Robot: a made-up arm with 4 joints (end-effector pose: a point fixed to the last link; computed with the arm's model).
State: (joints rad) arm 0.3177 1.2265 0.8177 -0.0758
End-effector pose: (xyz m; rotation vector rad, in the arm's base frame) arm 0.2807 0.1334 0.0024 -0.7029 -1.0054 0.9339
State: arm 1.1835 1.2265 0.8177 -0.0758
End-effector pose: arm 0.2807 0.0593 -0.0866 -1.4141 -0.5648 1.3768
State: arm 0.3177 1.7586 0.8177 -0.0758
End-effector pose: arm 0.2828 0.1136 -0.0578 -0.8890 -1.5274 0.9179
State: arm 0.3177 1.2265 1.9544 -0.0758
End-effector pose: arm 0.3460 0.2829 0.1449 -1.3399 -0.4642 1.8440
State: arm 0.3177 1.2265 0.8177 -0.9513
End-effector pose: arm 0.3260 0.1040 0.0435 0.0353 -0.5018 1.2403
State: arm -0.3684 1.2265 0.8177 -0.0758
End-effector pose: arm 0.2807 0.1257 0.0950 -0.1250 -1.2303 0.5282
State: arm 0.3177 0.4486 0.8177 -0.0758
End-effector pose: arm 0.3340 0.1566 0.0730 -0.4083 -0.2595 0.8761
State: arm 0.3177 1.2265 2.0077 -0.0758
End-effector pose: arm 0.3477 0.2933 0.1467 -1.3676 -0.4302 1.8841
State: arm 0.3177 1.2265 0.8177 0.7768
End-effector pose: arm 0.2876 0.1578 -0.0587 -1.4035 -1.4092 0.4706
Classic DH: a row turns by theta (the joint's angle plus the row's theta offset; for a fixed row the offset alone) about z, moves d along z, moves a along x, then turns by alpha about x. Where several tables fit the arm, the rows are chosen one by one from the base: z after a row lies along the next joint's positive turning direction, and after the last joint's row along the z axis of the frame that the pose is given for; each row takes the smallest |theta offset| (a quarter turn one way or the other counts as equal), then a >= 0, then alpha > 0; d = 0 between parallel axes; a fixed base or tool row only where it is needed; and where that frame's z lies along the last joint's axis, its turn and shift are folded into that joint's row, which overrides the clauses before.
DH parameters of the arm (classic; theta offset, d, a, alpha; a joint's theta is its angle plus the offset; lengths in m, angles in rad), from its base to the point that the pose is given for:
base (fixed): -1.5708 0.038 0 1.5708
joint 1: -1.5708 -0.398 0.02 -1.5708
joint 2: 1.5708 -0.338 0.007 -1.5708
joint 3: -1.5708 0.04 0.117 1.5708
joint 4: 0 0.16 -0.001 -1.5708
tool (fixed): 1.5708 0.08 0 0

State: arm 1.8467 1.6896 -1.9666 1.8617
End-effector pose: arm 0.3783 -0.1278 -0.4468 -1.2783 -0.9947 -1.3469
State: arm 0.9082 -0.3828 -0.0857 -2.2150
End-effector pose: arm 0.2395 0.1335 -0.0745 1.2727 -0.0870 -0.4109
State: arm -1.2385 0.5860 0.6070 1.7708
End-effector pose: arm 0.3000 0.1243 0.2224 -0.6795 -0.6378 -0.5378
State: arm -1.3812 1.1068 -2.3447 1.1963
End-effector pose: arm 0.3766 0.0026 0.5282 1.3723 1.8634 -1.1081
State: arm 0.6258 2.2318 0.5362 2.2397
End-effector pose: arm 0.4691 0.1141 -0.1611 1.2802 1.9334 1.5424
